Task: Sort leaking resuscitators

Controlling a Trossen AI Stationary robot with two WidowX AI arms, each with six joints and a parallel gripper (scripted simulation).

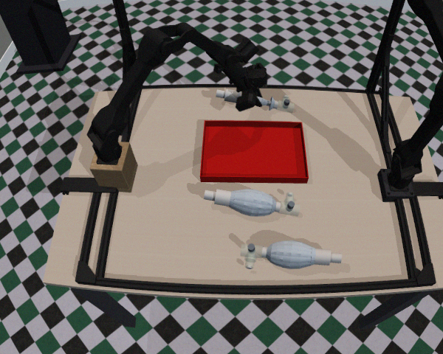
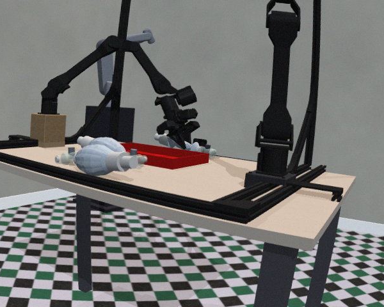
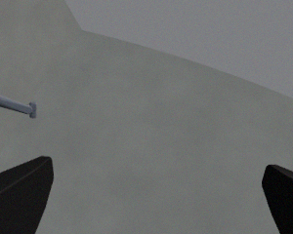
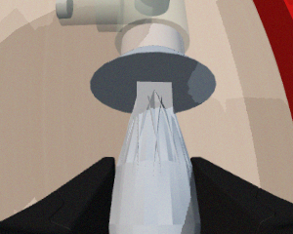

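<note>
Right now my right hand is 20 cm short of the red tray and 5 cm above it.
</note>
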